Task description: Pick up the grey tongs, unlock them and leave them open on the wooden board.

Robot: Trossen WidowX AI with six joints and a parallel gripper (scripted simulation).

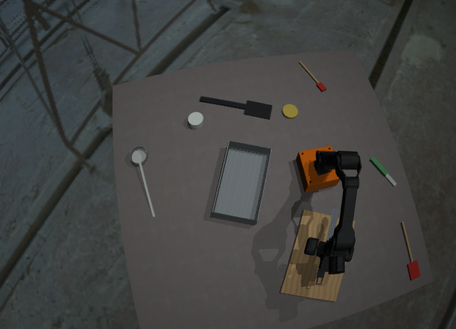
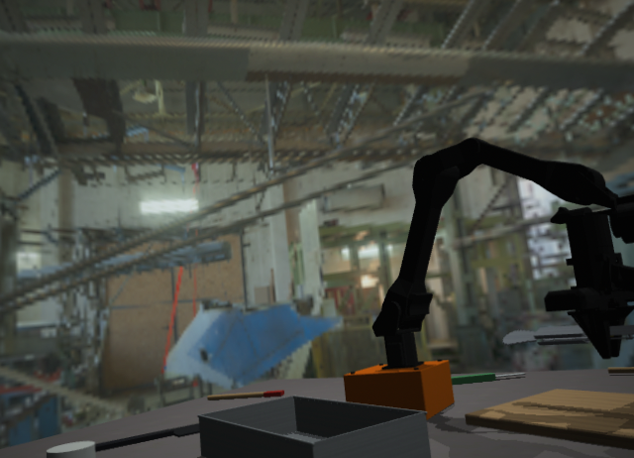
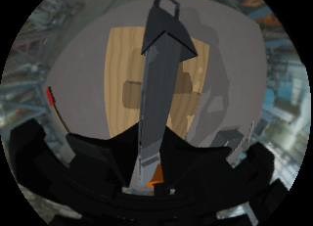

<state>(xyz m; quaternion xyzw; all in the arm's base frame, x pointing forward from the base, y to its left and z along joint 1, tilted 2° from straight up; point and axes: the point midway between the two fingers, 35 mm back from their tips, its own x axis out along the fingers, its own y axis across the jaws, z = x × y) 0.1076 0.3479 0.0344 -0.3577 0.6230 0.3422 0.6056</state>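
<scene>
Now: the wooden board 8 cm below my gripper tip. Round my gripper tip: green-handled knife (43 cm behind, 25 cm to the right, 8 cm below); then grey roasting tin (21 cm ahead, 39 cm to the right, 6 cm below); then yellow disc (8 cm behind, 66 cm to the right, 8 cm below).
</scene>
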